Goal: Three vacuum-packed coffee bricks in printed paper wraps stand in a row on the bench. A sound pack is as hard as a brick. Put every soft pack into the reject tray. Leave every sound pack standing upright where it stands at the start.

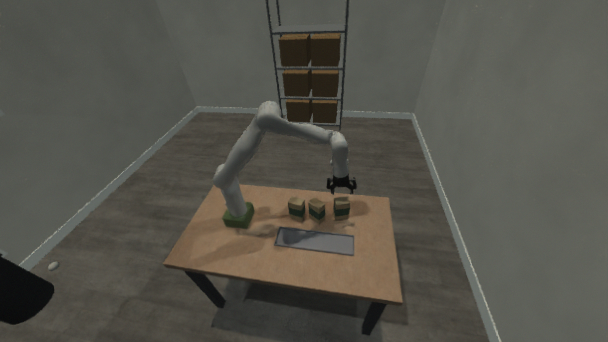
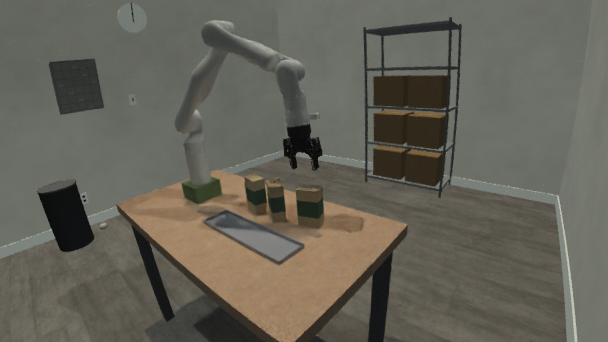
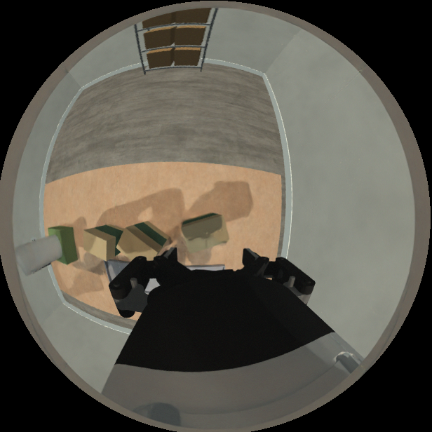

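Seen in the pictures: gripper, between the fingertips: [image 1: 342, 193] [image 2: 304, 169]; arm's base, origin of its link: [image 1: 239, 210] [image 2: 201, 181].
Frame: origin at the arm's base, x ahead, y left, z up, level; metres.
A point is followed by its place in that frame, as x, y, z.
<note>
Three tan coffee packs with dark green bands stand upright in a row on the bench [image 1: 225, 260] @(0.023, -0.264, -0.076) [image 2: 190, 240] @(0.327, -0.230, -0.076). The left pack [image 1: 296, 209] @(0.334, 0.042, 0.030) [image 2: 255, 195] @(0.362, 0.045, 0.008) [image 3: 101, 243] is nearest the arm's base. The middle pack [image 1: 316, 210] @(0.445, 0.049, 0.037) [image 2: 276, 201] @(0.473, 0.055, 0.010) [image 3: 142, 241] stands turned, close to it. The right pack [image 1: 341, 208] @(0.577, 0.090, 0.033) [image 2: 310, 206] @(0.596, 0.099, 0.008) [image 3: 204, 232] stands apart, past a wider gap. The grey reject tray [image 1: 315, 242] @(0.461, -0.079, -0.072) [image 2: 255, 236] @(0.488, -0.065, -0.072) lies in front of the row, with no pack in it. My gripper [image 1: 341, 192] @(0.573, 0.105, 0.135) [image 2: 304, 167] @(0.573, 0.105, 0.135) [image 3: 210, 255] is open and empty, above the right pack and not touching it.
The arm's green base block [image 1: 238, 215] @(0.018, -0.042, 0.013) [image 2: 202, 190] @(0.057, -0.028, -0.022) [image 3: 66, 245] stands at the left of the bench. A shelf rack [image 1: 345, 55] [image 2: 366, 100] with brown boxes stands beyond the bench by the wall. A black bin [image 2: 66, 216] stands on the floor at the left.
</note>
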